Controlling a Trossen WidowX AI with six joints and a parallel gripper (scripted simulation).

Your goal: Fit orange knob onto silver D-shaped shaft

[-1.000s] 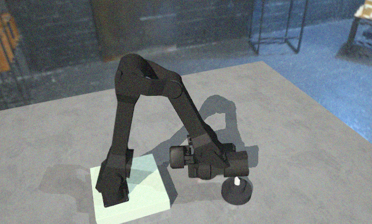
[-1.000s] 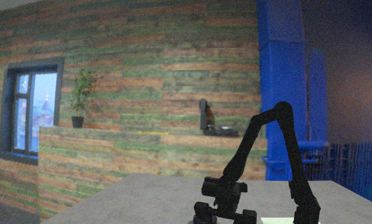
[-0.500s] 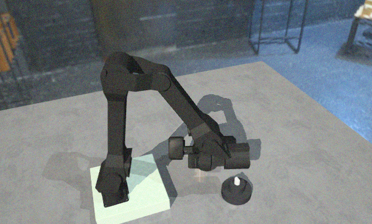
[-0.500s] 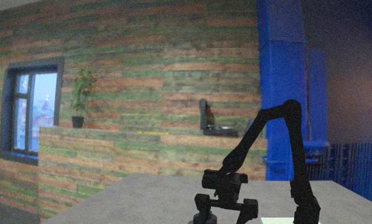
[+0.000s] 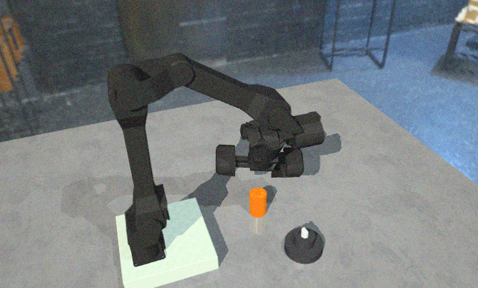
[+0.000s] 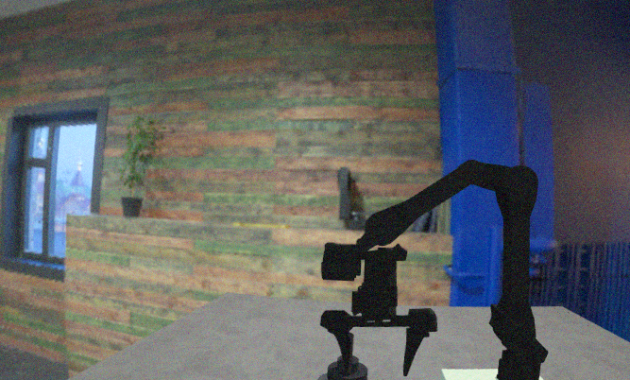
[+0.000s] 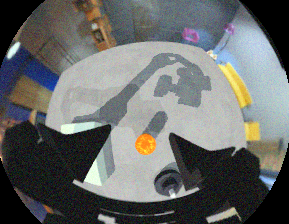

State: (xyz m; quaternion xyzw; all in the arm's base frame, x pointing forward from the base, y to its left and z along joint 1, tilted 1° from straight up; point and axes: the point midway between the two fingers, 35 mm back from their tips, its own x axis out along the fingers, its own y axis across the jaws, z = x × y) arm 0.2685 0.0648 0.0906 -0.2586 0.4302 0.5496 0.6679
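My gripper tip is 5 cm above the orange knob and 3 cm to the left of it. From my gripper tip the other things lie so: round black pedestal (17 cm to the right, 7 cm below, 5 cm ahead).
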